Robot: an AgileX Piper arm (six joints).
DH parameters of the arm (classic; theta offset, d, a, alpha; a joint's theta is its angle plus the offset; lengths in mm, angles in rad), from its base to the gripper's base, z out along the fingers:
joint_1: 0 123 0 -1.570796
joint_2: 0.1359 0 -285 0
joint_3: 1.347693 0 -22 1.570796
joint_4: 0 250.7 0 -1.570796
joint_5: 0 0 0 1.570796
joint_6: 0 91 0 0
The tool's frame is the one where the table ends.
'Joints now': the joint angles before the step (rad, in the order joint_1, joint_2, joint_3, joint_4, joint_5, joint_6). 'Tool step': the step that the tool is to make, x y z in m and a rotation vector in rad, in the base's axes. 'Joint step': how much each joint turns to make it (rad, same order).
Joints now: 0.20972, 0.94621, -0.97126, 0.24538, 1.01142, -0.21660
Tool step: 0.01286, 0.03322, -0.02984, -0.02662, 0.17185, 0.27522
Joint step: 0.10606, 0.13655, 0.01507, 0.11457, 0.07072, -0.17838
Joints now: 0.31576, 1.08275, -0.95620, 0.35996, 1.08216, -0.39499
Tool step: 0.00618, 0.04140, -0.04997, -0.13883, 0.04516, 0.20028
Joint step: 0.21467, 0.14179, 0.07793, -0.09944, -0.12476, -0.01011
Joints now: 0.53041, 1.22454, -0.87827, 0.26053, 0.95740, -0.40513
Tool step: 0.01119, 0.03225, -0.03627, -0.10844, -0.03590, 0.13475
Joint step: 0.12520, 0.14930, 0.01279, -0.10709, -0.13391, 0.00003
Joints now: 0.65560, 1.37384, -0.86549, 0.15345, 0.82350, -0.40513
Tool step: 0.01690, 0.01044, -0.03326, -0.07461, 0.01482, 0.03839
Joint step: 0.00520, 0.13415, 0.00000, -0.04384, -0.07531, -0.02246
